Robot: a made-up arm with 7 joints.
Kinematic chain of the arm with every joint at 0, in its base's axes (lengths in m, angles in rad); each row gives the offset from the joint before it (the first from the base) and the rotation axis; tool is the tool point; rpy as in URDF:
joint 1: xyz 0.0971 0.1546 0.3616 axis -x
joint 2: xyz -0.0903 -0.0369 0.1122 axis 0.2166 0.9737 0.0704
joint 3: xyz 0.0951 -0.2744 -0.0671 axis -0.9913 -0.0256 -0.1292
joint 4: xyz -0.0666 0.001 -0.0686 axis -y
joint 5: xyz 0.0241 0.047 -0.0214 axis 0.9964 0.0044 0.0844
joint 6: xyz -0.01 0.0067 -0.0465 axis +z
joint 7: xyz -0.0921 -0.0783 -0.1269 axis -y
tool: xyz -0.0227 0.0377 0.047 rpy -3.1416 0 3.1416
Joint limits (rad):
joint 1: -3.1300..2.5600
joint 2: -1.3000..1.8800
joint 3: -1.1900..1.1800
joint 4: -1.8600..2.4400
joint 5: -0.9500..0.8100
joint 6: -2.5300..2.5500
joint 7: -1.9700..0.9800
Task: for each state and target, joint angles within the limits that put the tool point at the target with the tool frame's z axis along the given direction. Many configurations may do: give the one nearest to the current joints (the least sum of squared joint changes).
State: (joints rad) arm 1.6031 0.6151 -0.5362 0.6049 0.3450 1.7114 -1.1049
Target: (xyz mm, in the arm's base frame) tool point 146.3 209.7 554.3 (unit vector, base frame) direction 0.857 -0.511 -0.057
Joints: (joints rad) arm 2.0199 0.6035 -0.7369 1.2941 0.7154 1.9834 -0.6289
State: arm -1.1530 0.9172 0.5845 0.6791 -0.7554 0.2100 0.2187
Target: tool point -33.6 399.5 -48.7 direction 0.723 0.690 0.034
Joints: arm -1.7273 0.6242 0.5486 1.0224 -0.2014 0.5064 0.3976
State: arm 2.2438 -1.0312 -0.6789 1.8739 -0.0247 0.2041 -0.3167
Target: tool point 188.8 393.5 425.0 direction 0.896 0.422 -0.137
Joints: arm 2.1624 -0.9462 -1.1900 1.6715 -0.6291 -0.2771 -0.1195
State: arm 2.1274 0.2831 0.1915 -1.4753 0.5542 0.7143 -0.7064
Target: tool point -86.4 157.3 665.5 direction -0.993 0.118 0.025
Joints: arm 1.9023 -0.1943 0.2638 -1.2490 0.5663 0.7961 -0.9272
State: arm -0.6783 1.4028 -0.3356 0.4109 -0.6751 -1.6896 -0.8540
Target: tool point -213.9 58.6 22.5 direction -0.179 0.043 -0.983
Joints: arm -0.7065 1.2052 0.3712 0.6366 -0.9500 -1.8040 -0.3342
